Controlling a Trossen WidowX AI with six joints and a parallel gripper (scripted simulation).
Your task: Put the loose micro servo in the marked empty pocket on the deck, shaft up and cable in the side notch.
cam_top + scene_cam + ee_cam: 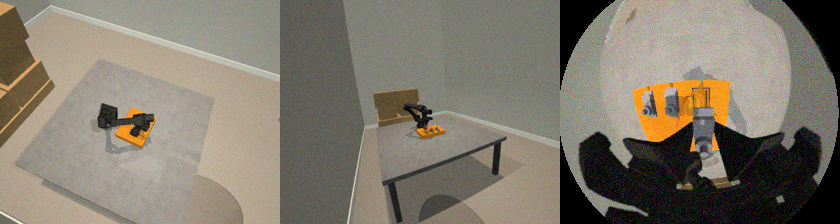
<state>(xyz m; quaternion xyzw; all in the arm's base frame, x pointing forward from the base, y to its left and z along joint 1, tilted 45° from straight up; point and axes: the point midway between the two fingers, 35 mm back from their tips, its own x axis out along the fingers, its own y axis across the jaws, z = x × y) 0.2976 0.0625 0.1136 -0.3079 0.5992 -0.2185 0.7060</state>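
Right now the orange deck is 100 mm below my gripper tip, 90 mm behind it and 70 mm to the left of it.
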